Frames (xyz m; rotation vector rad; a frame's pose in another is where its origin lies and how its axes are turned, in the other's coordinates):
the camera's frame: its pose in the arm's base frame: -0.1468 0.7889 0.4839 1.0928 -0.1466 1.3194
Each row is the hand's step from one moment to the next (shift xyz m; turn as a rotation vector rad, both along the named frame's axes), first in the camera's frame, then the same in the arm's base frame.
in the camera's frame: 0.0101 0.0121 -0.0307 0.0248 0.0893 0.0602
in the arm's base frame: -0.0213 0.0269 -0.0030 -0.0369 -0.0376 0.0972
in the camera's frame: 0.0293 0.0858 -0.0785 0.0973 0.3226 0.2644
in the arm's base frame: -0.0985 0.0637 0.0249 -0.1084 -0.1633 0.3808
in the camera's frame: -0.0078 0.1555 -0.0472 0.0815 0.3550 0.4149
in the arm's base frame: -0.1526 0.0060 0.0561 -0.0684 -0.2848 0.4680
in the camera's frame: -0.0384 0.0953 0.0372 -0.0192 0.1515 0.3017
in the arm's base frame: -0.0727 -0.0662 0.0476 0.0130 -0.2468 0.2307
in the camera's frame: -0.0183 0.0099 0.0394 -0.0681 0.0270 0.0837
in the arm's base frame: 0.0048 -0.0419 0.0145 -0.0039 -0.1101 0.0153
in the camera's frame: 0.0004 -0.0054 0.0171 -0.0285 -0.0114 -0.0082
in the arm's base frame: 0.0127 -0.0110 0.0063 -0.0035 -0.0125 -0.0290
